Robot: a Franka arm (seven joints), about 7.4 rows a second.
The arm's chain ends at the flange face. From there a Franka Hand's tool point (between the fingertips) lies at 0.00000 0.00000 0.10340 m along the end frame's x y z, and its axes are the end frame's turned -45 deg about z.
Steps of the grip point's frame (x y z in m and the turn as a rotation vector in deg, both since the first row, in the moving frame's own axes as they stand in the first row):
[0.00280 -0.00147 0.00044 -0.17 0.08 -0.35]
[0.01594 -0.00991 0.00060 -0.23 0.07 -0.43]
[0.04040 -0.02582 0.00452 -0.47 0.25 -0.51]
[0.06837 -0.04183 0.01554 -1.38 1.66 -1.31]
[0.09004 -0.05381 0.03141 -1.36 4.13 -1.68]
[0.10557 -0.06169 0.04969 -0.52 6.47 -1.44]
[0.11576 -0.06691 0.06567 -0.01 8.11 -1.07]
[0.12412 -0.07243 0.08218 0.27 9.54 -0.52]
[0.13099 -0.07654 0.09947 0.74 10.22 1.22]
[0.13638 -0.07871 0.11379 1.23 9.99 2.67]
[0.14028 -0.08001 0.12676 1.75 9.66 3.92]
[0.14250 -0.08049 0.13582 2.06 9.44 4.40]
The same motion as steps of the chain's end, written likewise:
[0.00062 -0.00313 0.00044 -0.06 0.18 -0.35]
[0.00388 -0.01848 0.00060 -0.11 0.21 -0.43]
[0.00939 -0.04710 0.00452 -0.16 0.51 -0.51]
[0.01489 -0.07752 0.01561 0.20 2.15 -1.31]
[0.01867 -0.09808 0.03171 1.96 3.88 -1.68]
[0.02222 -0.11058 0.05035 4.21 4.94 -1.44]
[0.02431 -0.11877 0.06670 5.73 5.74 -1.07]
[0.02483 -0.12647 0.08361 6.94 6.55 -0.52]
[0.02632 -0.13296 0.10112 7.75 6.70 1.22]
[0.02933 -0.13811 0.11538 7.93 6.19 2.67]
[0.03208 -0.14164 0.12827 8.07 5.59 3.92]
[0.03392 -0.14345 0.13729 8.13 5.22 4.40]

